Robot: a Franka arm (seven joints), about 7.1 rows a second.
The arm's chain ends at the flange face. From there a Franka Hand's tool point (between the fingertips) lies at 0.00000 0.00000 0.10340 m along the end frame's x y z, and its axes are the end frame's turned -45 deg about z.
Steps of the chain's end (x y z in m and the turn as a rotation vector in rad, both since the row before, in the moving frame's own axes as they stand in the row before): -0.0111, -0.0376, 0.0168, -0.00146, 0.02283, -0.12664; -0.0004, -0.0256, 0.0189, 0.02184, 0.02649, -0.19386; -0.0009, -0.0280, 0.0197, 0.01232, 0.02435, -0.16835; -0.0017, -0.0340, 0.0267, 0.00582, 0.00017, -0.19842; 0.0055, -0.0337, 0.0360, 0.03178, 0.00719, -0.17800; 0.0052, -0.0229, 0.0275, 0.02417, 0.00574, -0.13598; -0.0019, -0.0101, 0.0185, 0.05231, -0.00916, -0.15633
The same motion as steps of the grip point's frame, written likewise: 0.0204, -0.0328, 0.0168, -0.01718, 0.01511, -0.12664; 0.0214, -0.0184, 0.0188, -0.00329, 0.03417, -0.19386; 0.0219, -0.0198, 0.0197, -0.00851, 0.02593, -0.16835; 0.0232, -0.0257, 0.0267, 0.00400, 0.00424, -0.19842; 0.0304, -0.0220, 0.0359, 0.01739, 0.02756, -0.17800; 0.0220, -0.0140, 0.0275, 0.01303, 0.02115, -0.13598; 0.0086, -0.0132, 0.0184, 0.04347, 0.03051, -0.15633
